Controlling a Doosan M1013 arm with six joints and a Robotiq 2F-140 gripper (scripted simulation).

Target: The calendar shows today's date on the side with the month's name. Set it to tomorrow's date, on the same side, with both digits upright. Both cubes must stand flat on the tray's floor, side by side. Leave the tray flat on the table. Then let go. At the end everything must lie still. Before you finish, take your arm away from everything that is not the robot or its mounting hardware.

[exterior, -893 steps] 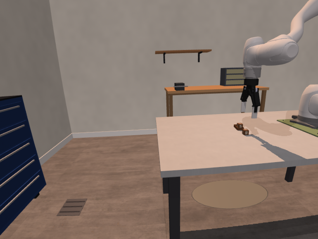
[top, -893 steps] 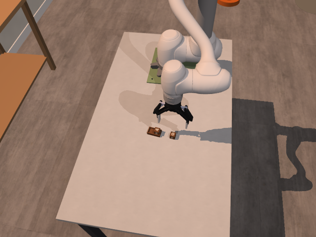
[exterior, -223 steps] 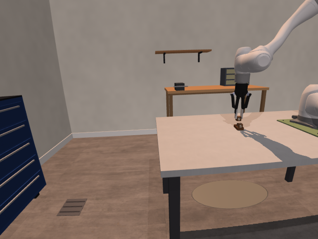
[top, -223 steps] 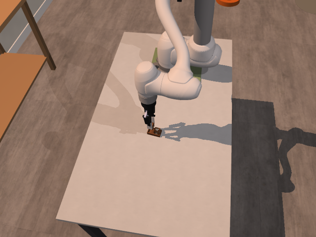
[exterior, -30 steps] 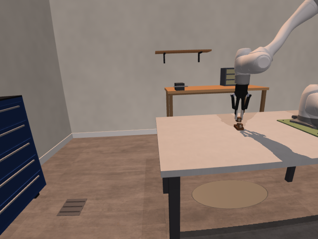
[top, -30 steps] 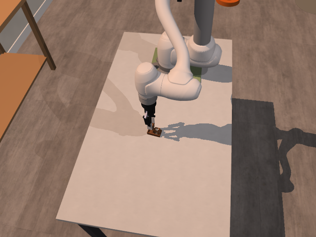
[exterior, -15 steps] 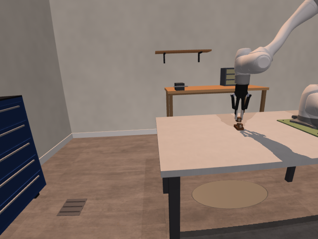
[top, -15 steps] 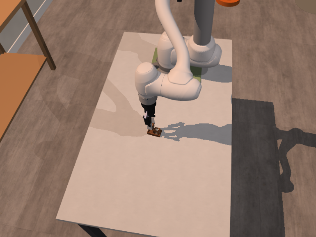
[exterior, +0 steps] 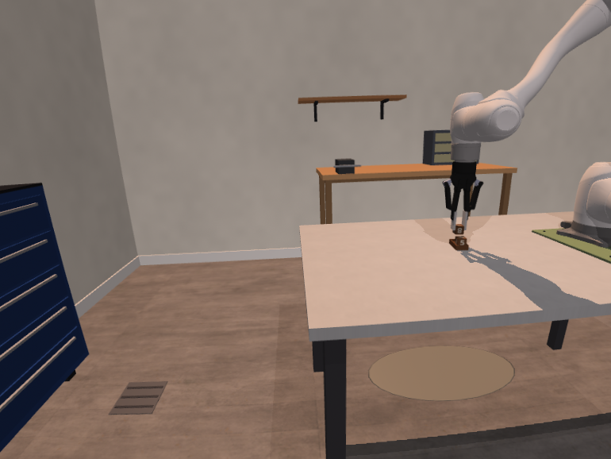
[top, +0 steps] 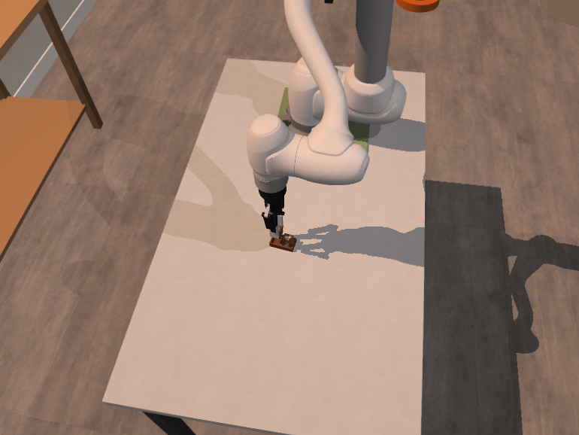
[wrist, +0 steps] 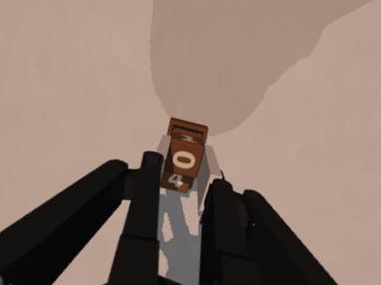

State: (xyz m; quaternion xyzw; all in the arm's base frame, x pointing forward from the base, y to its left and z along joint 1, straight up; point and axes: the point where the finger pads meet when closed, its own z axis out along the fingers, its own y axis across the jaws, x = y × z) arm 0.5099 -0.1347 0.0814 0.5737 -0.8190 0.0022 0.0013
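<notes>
The brown digit cube is 3 cm below my hand. Round my hand: tray (1 cm ahead, 2 cm to the left, 8 cm below).
</notes>
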